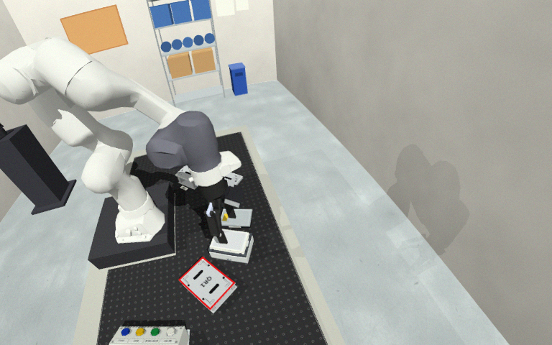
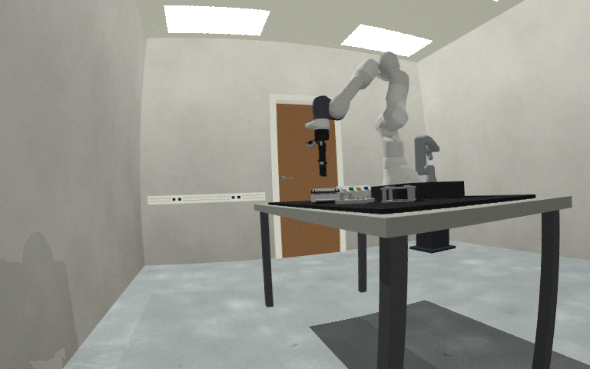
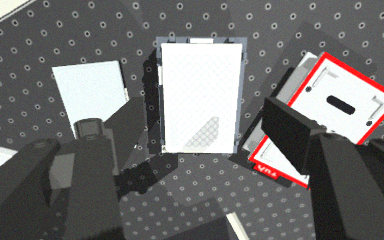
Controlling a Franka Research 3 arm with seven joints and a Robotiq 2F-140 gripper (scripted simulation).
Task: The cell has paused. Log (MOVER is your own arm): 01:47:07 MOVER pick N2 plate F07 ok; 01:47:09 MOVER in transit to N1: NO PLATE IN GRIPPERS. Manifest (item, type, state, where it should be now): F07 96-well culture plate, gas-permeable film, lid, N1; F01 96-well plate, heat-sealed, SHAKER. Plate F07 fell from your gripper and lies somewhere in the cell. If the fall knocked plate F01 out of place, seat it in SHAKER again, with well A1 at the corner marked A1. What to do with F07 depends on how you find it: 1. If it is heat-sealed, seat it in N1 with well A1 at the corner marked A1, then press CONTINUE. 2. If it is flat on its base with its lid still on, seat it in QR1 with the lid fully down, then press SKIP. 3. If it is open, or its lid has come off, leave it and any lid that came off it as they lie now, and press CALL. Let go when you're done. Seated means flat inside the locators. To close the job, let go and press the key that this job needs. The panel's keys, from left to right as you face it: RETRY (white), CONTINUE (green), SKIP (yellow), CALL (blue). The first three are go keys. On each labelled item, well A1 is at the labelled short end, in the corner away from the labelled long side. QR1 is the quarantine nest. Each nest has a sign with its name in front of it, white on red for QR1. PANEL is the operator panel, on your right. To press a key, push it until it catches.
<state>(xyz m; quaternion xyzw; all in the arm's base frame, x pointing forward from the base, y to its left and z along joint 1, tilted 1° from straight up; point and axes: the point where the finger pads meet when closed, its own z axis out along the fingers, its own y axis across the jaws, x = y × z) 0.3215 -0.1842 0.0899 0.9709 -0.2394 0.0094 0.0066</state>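
The pale flat rectangular piece lies 14 cm to the left of my hand, 14 cm below it and 4 cm ahead of it. Round my hand: white 96-well plate (9 cm below, 1 cm behind); white retry key (26 cm to the right, 25 cm behind, 9 cm below); green continue key (30 cm behind, 25 cm to the right, 9 cm below).
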